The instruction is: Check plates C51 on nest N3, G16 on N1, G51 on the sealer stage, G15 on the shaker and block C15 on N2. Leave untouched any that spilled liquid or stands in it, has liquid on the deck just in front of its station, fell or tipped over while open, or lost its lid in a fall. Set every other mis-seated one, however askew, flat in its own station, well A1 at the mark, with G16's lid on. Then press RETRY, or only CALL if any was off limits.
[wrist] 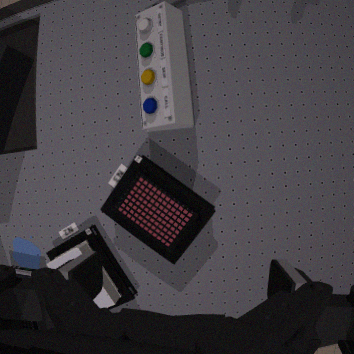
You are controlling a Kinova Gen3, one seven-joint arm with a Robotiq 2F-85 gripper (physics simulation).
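My gripper (184, 275) is open and empty, its fingers wide apart at the bottom of the wrist view. Nest N3 (175, 254) lies between and beyond them, black, turned diagonally. Plate C51 (155, 212) shows there as a grid of pink-red wells; its dark edges blend with the nest, so its seating is hard to tell. Nest N2 (114, 266) is at lower left. A grey-white block (107, 295), C15 by its place, is on it, largely hidden by my left finger; its seating is unclear. The button box has RETRY (144, 25) in white and CALL (150, 105) in blue. G16, G51 and G15 do not show.
The button box (179, 70) stands beyond N3, with green (146, 50) and yellow (148, 77) buttons between the other two. A dark open bin (26, 135) is at the upper left. A blue flat shape (26, 252) lies left of N2, partly hidden. The deck (270, 125) is perforated grey.
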